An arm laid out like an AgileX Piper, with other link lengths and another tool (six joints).
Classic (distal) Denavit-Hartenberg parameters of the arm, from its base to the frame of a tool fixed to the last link. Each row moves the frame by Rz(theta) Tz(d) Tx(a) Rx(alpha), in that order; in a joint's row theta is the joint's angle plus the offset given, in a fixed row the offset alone. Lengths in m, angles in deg.
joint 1: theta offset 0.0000; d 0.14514; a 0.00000; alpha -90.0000
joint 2: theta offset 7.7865; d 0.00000; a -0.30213; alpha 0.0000
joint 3: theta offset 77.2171; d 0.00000; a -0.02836; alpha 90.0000
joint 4: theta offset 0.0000; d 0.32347; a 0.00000; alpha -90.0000
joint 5: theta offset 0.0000; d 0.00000; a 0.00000; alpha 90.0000
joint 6: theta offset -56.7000; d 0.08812; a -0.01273; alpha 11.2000
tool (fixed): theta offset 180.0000; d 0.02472; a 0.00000; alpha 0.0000
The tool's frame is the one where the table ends.
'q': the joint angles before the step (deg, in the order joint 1, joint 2, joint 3, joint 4, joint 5, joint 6). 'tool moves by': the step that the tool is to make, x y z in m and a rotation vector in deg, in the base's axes. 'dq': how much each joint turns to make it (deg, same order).
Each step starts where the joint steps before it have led.
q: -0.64, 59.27, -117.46, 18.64, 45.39, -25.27
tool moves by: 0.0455, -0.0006, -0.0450, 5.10, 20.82, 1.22
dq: -0.01, 1.53, 4.09, -2.75, 13.54, 10.08
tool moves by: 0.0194, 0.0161, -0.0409, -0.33, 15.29, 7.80
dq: 1.88, 0.52, 4.33, 4.79, 11.04, -0.15
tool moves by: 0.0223, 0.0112, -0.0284, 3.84, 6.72, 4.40
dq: 0.94, 0.03, 6.24, 4.92, -0.02, 0.95
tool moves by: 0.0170, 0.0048, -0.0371, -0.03, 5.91, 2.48
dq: 0.01, -1.13, 7.87, 2.51, 0.01, -1.99
